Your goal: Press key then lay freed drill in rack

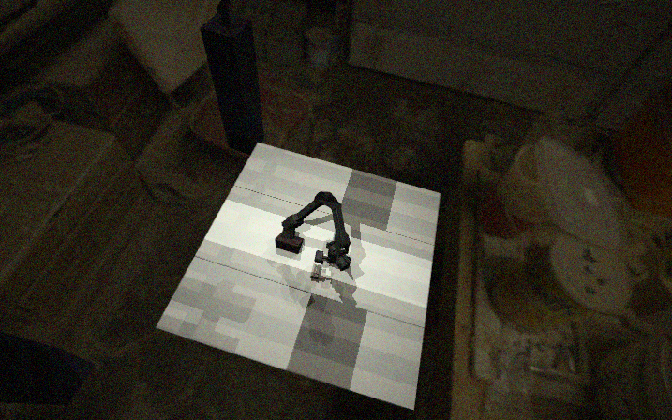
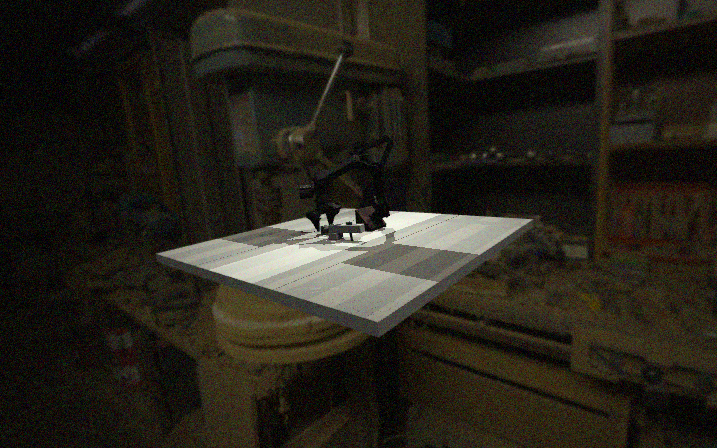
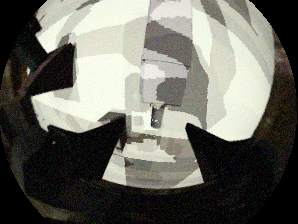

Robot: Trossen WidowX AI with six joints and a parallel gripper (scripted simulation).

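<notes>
Now: gripper tip 6 cm to the right of the yellowish drill, 1 cm below it and 1 cm past it. Round my gripper tip: dark grey housing block: 12 cm to the left, 2 cm behind.
</notes>
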